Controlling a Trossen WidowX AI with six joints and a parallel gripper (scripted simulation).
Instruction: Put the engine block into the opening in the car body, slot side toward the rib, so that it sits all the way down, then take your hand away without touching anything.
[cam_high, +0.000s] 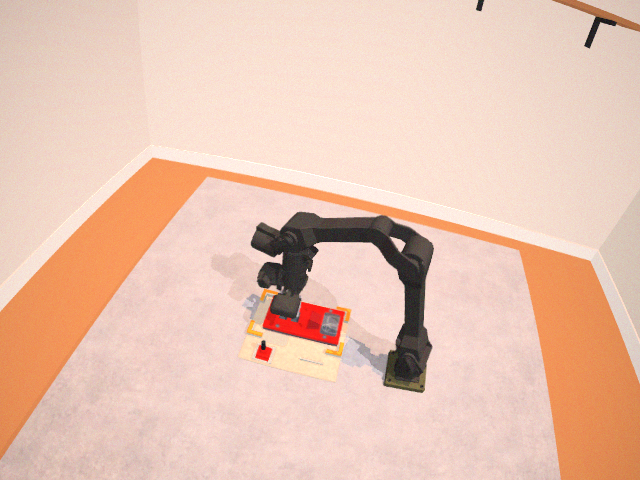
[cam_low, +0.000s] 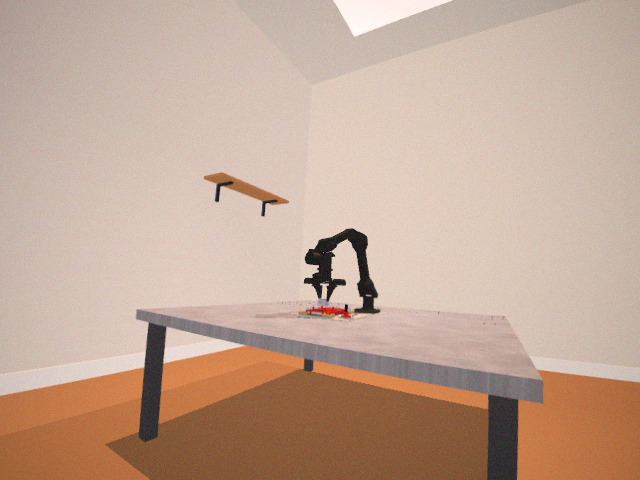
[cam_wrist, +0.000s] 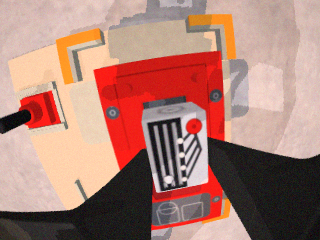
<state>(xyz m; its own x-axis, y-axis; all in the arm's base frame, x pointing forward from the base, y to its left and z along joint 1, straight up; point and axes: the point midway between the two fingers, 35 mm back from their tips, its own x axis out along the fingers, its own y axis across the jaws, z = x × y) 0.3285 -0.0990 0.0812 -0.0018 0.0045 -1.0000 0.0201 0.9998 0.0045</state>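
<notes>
Now: the engine block 1 cm below my gripper tip.
</notes>
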